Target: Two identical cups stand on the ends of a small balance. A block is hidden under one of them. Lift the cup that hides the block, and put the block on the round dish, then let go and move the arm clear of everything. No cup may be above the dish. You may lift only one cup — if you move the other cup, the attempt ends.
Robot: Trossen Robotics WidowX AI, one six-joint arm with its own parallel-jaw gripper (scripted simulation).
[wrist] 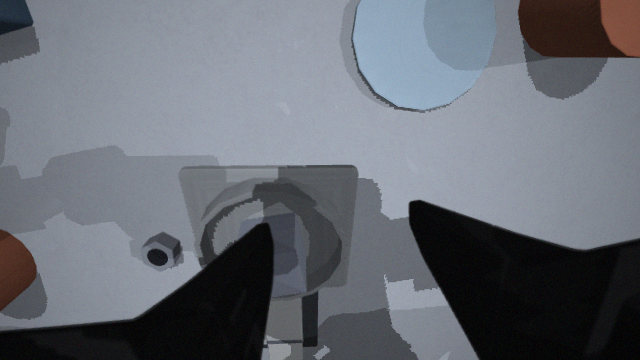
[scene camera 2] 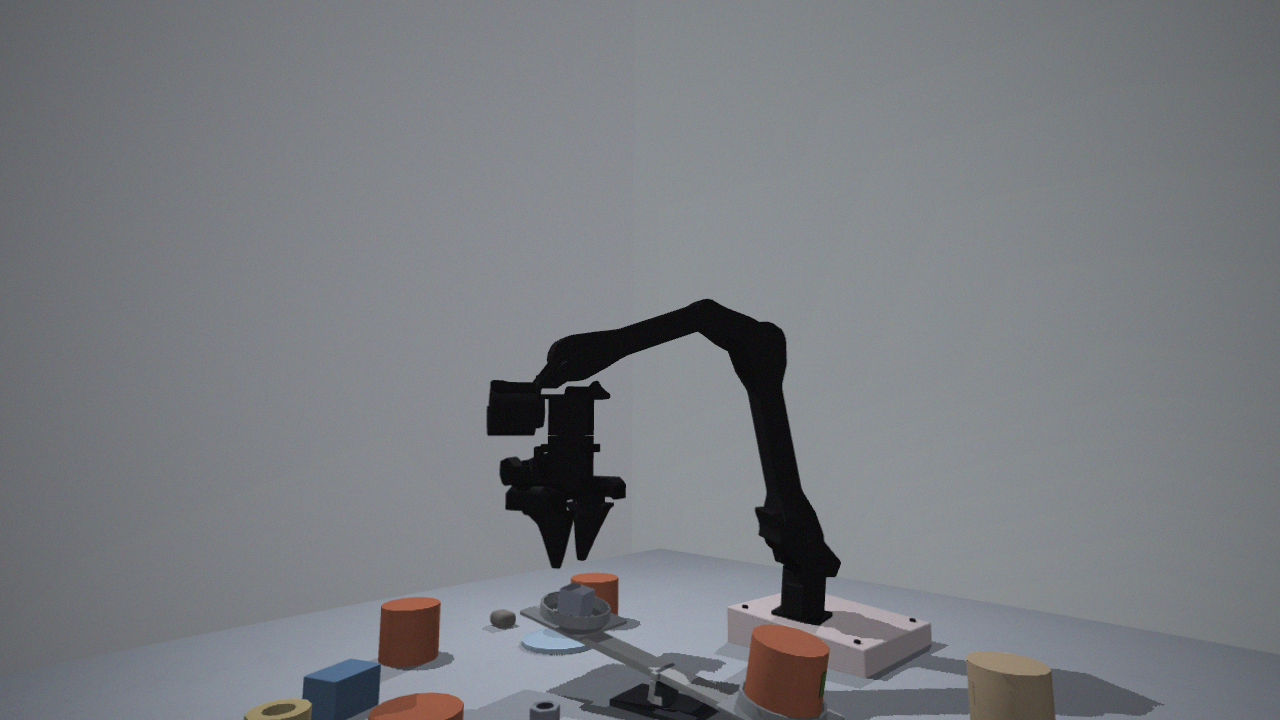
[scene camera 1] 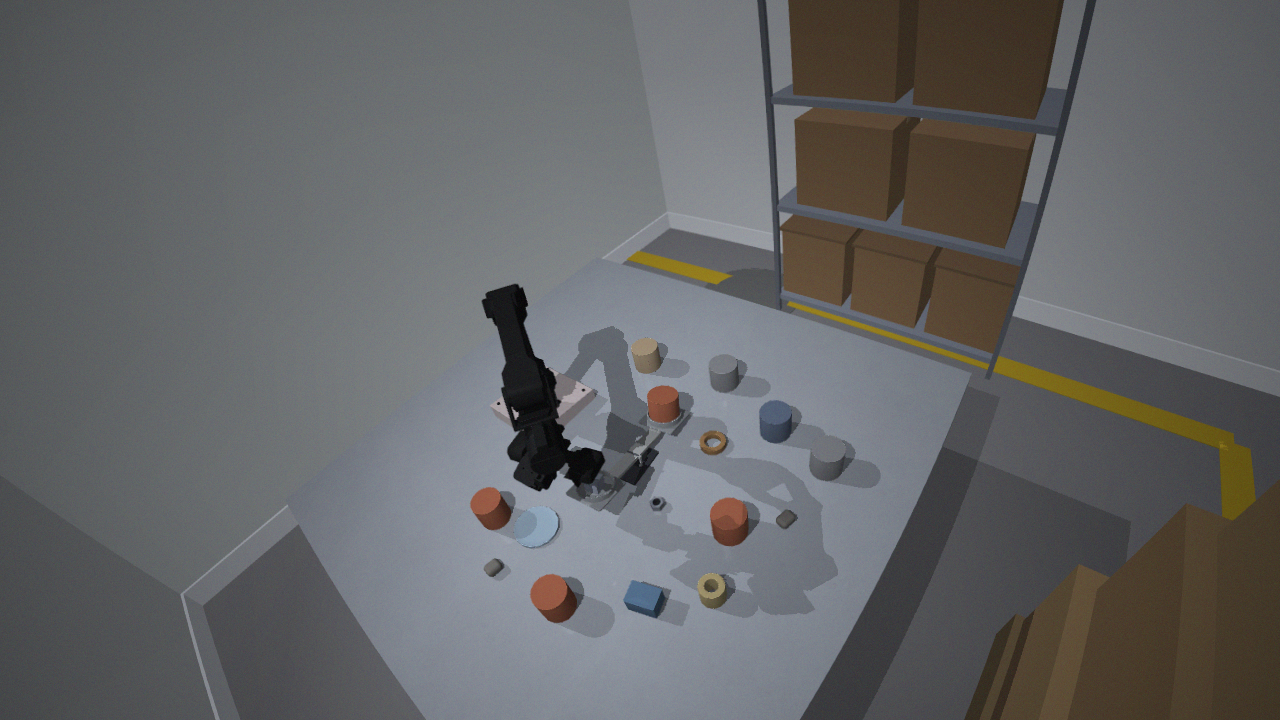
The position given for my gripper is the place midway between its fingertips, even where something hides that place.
Note:
In view: my gripper (scene camera 2: 569, 564), a blue block (scene camera 1: 642, 598), a grey block (scene camera 2: 575, 599), a tan ring (scene camera 1: 709, 581) and a nut (wrist: 162, 251).
The grey block is seen too in the wrist view (wrist: 289, 255). My gripper shows as well in the wrist view (wrist: 340, 222) and in scene camera 1 (scene camera 1: 566, 481). The wrist view misses the tan ring: it is out of frame.

